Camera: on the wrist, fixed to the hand. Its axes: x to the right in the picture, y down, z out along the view.
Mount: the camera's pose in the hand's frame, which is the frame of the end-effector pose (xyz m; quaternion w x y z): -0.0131 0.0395 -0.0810 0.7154 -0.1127 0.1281 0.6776
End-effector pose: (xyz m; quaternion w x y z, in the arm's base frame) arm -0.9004 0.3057 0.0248 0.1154 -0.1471 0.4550 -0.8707
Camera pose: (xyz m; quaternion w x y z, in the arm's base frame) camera -0.9148 0.3494 -0.0538 0.5976 0.3016 0.5381 -0.5122
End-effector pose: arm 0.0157 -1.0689 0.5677 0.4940 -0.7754 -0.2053 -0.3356
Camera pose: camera 0.0066 -1.1588 0.5566 0.5197 -0.7065 0.4796 -0.0278
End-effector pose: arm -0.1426 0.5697 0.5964 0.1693 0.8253 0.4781 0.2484
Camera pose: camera -0.1666 0.5425 0.6799 0.0154 -0.8634 0.2235 -0.4520
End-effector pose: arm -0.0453 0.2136 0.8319 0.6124 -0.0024 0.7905 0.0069
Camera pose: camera -0.1209 0.2519 0.8651 0.3319 0.4640 0.6448 0.5087
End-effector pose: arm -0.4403 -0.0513 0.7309 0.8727 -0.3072 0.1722 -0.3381
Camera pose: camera -0.4717 -0.0532 0.6454 0.7967 -0.1581 0.4812 0.3295
